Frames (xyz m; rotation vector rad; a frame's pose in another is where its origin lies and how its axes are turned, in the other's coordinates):
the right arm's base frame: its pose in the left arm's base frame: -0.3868 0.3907 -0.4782 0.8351 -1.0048 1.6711
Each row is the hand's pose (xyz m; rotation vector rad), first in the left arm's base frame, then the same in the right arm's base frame.
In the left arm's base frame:
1: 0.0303 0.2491 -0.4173 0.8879 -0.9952 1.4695
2: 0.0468 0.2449 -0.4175 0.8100 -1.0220 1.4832
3: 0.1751 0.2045 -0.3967 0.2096 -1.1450 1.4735
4: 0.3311 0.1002 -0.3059 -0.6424 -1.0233 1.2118
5: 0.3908 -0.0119 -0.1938 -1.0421 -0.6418 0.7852
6: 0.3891 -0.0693 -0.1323 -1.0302 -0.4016 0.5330
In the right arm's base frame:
1: -0.1212 -0.3870 0.1823 -0.0747 -0.0472 -0.1678
2: -0.1277 -0.4020 0.1872 -0.1199 -0.0065 -0.1315
3: -0.1620 -0.5221 0.2413 -0.4776 0.3235 0.0709
4: -0.1676 -0.6734 0.3846 -0.9801 0.9283 0.1785
5: -0.1300 -0.7362 0.5374 -1.2741 1.4472 -0.0955
6: -0.0978 -0.7385 0.6151 -1.3232 1.6182 -0.4272

